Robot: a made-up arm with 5 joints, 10 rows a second.
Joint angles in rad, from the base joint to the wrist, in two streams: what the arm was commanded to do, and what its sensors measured. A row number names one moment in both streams.
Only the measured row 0 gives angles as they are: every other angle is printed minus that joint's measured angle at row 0.
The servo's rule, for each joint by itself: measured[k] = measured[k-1] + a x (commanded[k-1-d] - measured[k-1]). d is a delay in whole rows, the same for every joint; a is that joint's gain. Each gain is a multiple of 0.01, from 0.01 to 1. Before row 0 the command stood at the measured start. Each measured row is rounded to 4 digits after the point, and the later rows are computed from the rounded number. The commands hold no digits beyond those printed.
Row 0, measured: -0.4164 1.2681 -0.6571 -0.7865 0.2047
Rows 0 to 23, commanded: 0.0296 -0.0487 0.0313 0.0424 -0.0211; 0.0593 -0.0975 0.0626 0.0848 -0.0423; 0.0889 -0.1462 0.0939 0.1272 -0.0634; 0.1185 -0.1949 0.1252 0.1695 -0.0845; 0.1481 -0.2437 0.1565 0.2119 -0.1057; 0.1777 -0.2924 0.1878 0.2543 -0.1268; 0.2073 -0.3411 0.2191 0.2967 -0.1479; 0.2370 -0.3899 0.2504 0.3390 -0.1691; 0.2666 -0.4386 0.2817 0.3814 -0.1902; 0.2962 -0.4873 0.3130 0.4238 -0.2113; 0.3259 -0.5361 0.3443 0.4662 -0.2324; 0.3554 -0.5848 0.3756 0.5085 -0.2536; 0.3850 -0.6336 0.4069 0.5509 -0.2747; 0.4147 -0.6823 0.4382 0.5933 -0.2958; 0.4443 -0.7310 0.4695 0.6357 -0.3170; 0.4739 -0.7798 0.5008 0.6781 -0.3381; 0.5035 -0.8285 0.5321 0.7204 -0.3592; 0.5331 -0.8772 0.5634 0.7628 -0.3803; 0.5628 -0.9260 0.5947 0.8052 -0.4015; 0.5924 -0.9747 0.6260 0.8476 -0.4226; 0.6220 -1.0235 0.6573 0.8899 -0.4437; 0.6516 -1.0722 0.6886 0.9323 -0.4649; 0.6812 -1.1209 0.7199 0.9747 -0.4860; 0.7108 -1.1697 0.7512 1.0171 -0.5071
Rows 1 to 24, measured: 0.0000 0.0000 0.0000 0.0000 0.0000; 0.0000 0.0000 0.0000 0.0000 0.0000; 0.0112 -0.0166 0.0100 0.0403 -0.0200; 0.0295 -0.0441 0.0268 0.0826 -0.0412; 0.0521 -0.0788 0.0483 0.1250 -0.0623; 0.0773 -0.1183 0.0729 0.1673 -0.0834; 0.1042 -0.1609 0.0997 0.2097 -0.1046; 0.1321 -0.2056 0.1279 0.2521 -0.1257; 0.1607 -0.2517 0.1571 0.2945 -0.1468; 0.1897 -0.2987 0.1870 0.3368 -0.1680; 0.2189 -0.3463 0.2173 0.3792 -0.1891; 0.2483 -0.3942 0.2479 0.4216 -0.2102; 0.2778 -0.4424 0.2787 0.4640 -0.2313; 0.3073 -0.4908 0.3097 0.5063 -0.2525; 0.3368 -0.5394 0.3408 0.5487 -0.2736; 0.3664 -0.5880 0.3720 0.5911 -0.2947; 0.3960 -0.6366 0.4032 0.6335 -0.3159; 0.4256 -0.6853 0.4344 0.6759 -0.3370; 0.4552 -0.7340 0.4657 0.7182 -0.3581; 0.4848 -0.7827 0.4970 0.7606 -0.3792; 0.5144 -0.8314 0.5283 0.8030 -0.4004; 0.5440 -0.8801 0.5596 0.8454 -0.4215; 0.5736 -0.9289 0.5909 0.8877 -0.4426; 0.6032 -0.9776 0.6222 0.9301 -0.4638
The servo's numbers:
d 2
a 0.38 0.34 0.32 0.95 0.95

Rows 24 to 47, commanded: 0.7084 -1.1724 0.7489 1.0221 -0.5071; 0.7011 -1.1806 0.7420 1.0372 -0.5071; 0.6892 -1.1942 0.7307 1.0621 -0.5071; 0.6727 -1.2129 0.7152 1.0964 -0.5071; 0.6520 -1.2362 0.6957 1.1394 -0.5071; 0.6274 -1.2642 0.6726 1.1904 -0.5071; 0.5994 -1.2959 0.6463 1.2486 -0.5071; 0.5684 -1.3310 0.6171 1.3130 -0.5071; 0.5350 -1.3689 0.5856 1.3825 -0.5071; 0.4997 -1.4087 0.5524 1.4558 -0.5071; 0.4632 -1.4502 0.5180 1.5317 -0.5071; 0.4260 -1.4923 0.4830 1.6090 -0.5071; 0.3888 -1.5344 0.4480 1.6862 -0.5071; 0.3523 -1.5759 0.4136 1.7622 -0.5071; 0.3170 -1.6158 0.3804 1.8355 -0.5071; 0.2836 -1.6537 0.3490 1.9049 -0.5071; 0.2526 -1.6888 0.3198 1.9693 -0.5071; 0.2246 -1.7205 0.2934 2.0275 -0.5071; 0.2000 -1.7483 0.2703 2.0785 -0.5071; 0.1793 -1.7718 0.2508 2.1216 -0.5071; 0.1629 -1.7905 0.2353 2.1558 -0.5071; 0.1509 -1.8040 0.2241 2.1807 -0.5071; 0.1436 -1.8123 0.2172 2.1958 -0.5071; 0.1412 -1.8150 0.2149 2.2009 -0.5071
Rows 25 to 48, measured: 0.6328 -1.0263 0.6535 0.9725 -0.4849; 0.6624 -1.0751 0.6848 1.0149 -0.5060; 0.6799 -1.1082 0.7053 1.0217 -0.5070; 0.6880 -1.1328 0.7170 1.0364 -0.5071; 0.6885 -1.1537 0.7214 1.0608 -0.5071; 0.6825 -1.1738 0.7194 1.0946 -0.5071; 0.6709 -1.1950 0.7118 1.1372 -0.5071; 0.6544 -1.2185 0.6993 1.1877 -0.5071; 0.6335 -1.2448 0.6823 1.2456 -0.5071; 0.6088 -1.2741 0.6614 1.3096 -0.5071; 0.5808 -1.3063 0.6371 1.3789 -0.5071; 0.5500 -1.3411 0.6100 1.4520 -0.5071; 0.5170 -1.3782 0.5806 1.5277 -0.5071; 0.4824 -1.4170 0.5494 1.6049 -0.5071; 0.4468 -1.4569 0.5170 1.6821 -0.5071; 0.4109 -1.4974 0.4839 1.7582 -0.5071; 0.3752 -1.5377 0.4508 1.8316 -0.5071; 0.3404 -1.5771 0.4182 1.9012 -0.5071; 0.3070 -1.6151 0.3867 1.9659 -0.5071; 0.2757 -1.6509 0.3568 2.0244 -0.5071; 0.2469 -1.6840 0.3291 2.0758 -0.5071; 0.2212 -1.7139 0.3040 2.1193 -0.5071; 0.1990 -1.7399 0.2820 2.1540 -0.5071; 0.1807 -1.7617 0.2635 2.1794 -0.5071
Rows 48 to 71, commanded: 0.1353 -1.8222 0.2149 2.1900 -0.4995; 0.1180 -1.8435 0.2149 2.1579 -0.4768; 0.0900 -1.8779 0.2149 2.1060 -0.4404; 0.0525 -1.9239 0.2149 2.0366 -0.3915; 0.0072 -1.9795 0.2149 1.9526 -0.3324; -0.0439 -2.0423 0.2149 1.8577 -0.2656; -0.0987 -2.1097 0.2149 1.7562 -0.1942; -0.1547 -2.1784 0.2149 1.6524 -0.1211; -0.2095 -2.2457 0.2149 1.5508 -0.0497; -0.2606 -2.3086 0.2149 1.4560 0.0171; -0.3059 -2.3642 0.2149 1.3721 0.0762; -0.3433 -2.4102 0.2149 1.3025 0.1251; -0.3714 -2.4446 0.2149 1.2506 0.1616; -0.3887 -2.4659 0.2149 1.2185 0.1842; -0.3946 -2.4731 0.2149 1.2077 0.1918; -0.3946 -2.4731 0.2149 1.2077 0.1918; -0.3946 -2.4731 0.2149 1.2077 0.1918; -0.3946 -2.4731 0.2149 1.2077 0.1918; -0.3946 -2.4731 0.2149 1.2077 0.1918; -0.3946 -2.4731 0.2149 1.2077 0.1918; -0.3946 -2.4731 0.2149 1.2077 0.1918; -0.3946 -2.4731 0.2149 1.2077 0.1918; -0.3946 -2.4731 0.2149 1.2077 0.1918; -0.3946 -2.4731 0.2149 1.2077 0.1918
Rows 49 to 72, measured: 0.1666 -1.7789 0.2487 2.1950 -0.5071; 0.1569 -1.7912 0.2379 2.2006 -0.5071; 0.1487 -1.8017 0.2305 2.1905 -0.4999; 0.1370 -1.8159 0.2255 2.1595 -0.4780; 0.1191 -1.8370 0.2221 2.1087 -0.4423; 0.0938 -1.8665 0.2198 2.0402 -0.3940; 0.0609 -1.9049 0.2182 1.9570 -0.3355; 0.0211 -1.9516 0.2171 1.8627 -0.2691; -0.0244 -2.0054 0.2164 1.7615 -0.1979; -0.0739 -2.0642 0.2159 1.6579 -0.1249; -0.1254 -2.1259 0.2156 1.5562 -0.0535; -0.1768 -2.1880 0.2154 1.4610 0.0136; -0.2259 -2.2479 0.2152 1.3765 0.0731; -0.2705 -2.3031 0.2151 1.3062 0.1225; -0.3088 -2.3512 0.2150 1.2534 0.1596; -0.3392 -2.3902 0.2150 1.2202 0.1830; -0.3603 -2.4184 0.2150 1.2083 0.1914; -0.3733 -2.4370 0.2150 1.2077 0.1918; -0.3814 -2.4493 0.2150 1.2077 0.1918; -0.3864 -2.4574 0.2150 1.2077 0.1918; -0.3895 -2.4627 0.2150 1.2077 0.1918; -0.3914 -2.4662 0.2150 1.2077 0.1918; -0.3926 -2.4685 0.2150 1.2077 0.1918; -0.3934 -2.4701 0.2150 1.2077 0.1918
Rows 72 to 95, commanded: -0.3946 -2.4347 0.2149 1.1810 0.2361; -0.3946 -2.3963 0.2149 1.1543 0.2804; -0.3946 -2.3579 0.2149 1.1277 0.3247; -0.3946 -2.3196 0.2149 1.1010 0.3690; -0.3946 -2.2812 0.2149 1.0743 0.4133; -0.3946 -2.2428 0.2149 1.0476 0.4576; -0.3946 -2.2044 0.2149 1.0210 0.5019; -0.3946 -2.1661 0.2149 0.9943 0.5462; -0.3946 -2.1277 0.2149 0.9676 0.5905; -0.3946 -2.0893 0.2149 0.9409 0.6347; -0.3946 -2.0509 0.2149 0.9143 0.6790; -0.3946 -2.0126 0.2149 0.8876 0.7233; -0.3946 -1.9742 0.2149 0.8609 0.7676; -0.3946 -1.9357 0.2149 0.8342 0.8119; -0.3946 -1.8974 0.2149 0.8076 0.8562; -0.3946 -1.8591 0.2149 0.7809 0.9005; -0.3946 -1.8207 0.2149 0.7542 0.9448; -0.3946 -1.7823 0.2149 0.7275 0.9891; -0.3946 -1.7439 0.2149 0.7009 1.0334; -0.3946 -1.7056 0.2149 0.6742 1.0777; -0.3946 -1.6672 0.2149 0.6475 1.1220; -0.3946 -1.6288 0.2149 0.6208 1.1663; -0.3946 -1.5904 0.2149 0.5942 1.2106; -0.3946 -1.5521 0.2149 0.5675 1.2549
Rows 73 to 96, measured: -0.3939 -2.4711 0.2150 1.2077 0.1918; -0.3942 -2.4718 0.2150 1.2077 0.1918; -0.3944 -2.4592 0.2150 1.1823 0.2339; -0.3945 -2.4378 0.2150 1.1557 0.2781; -0.3945 -2.4106 0.2150 1.1291 0.3224; -0.3945 -2.3797 0.2150 1.1024 0.3667; -0.3945 -2.3462 0.2150 1.0757 0.4110; -0.3945 -2.3110 0.2150 1.0490 0.4553; -0.3945 -2.2748 0.2150 1.0224 0.4996; -0.3945 -2.2378 0.2150 0.9957 0.5439; -0.3945 -2.2004 0.2150 0.9690 0.5882; -0.3945 -2.1626 0.2150 0.9423 0.6324; -0.3945 -2.1246 0.2150 0.9157 0.6767; -0.3945 -2.0865 0.2150 0.8890 0.7210; -0.3945 -2.0483 0.2150 0.8623 0.7653; -0.3945 -2.0100 0.2150 0.8356 0.8096; -0.3945 -1.9717 0.2150 0.8090 0.8539; -0.3945 -1.9334 0.2150 0.7823 0.8982; -0.3945 -1.8951 0.2150 0.7556 0.9425; -0.3945 -1.8567 0.2150 0.7289 0.9868; -0.3945 -1.8183 0.2150 0.7023 1.0311; -0.3945 -1.7800 0.2150 0.6756 1.0754; -0.3945 -1.7416 0.2150 0.6489 1.1197; -0.3945 -1.7032 0.2150 0.6222 1.1640
